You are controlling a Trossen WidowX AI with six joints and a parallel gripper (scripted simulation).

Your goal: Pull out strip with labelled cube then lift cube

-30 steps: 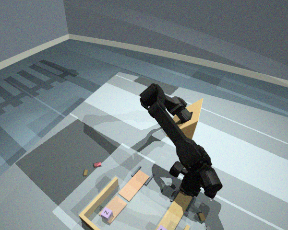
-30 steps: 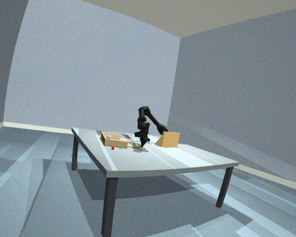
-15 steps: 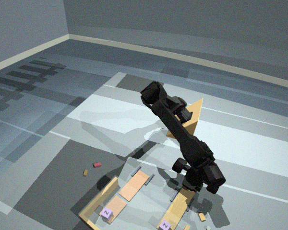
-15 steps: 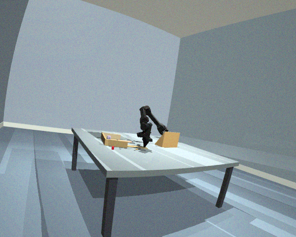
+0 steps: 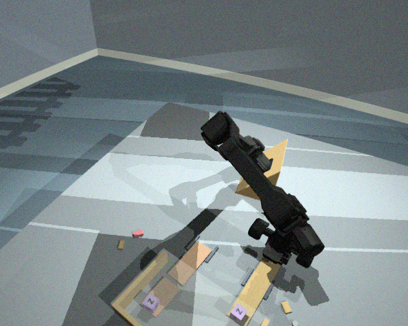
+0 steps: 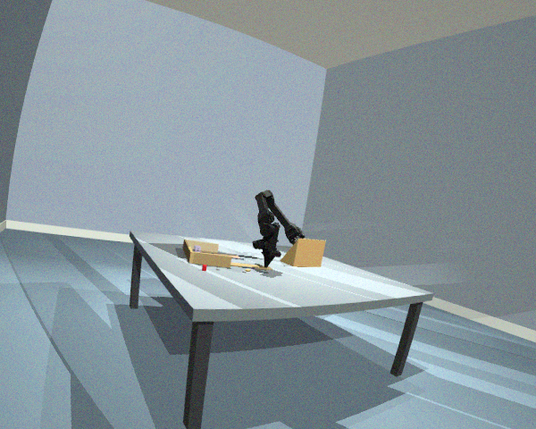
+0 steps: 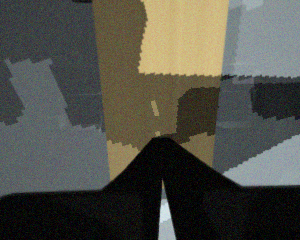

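The strip is 10 cm ahead of my gripper tip and 3 cm to the right of it. The rest, counted from my gripper tip: small tan block (13 cm ahead, 6 cm to the left).
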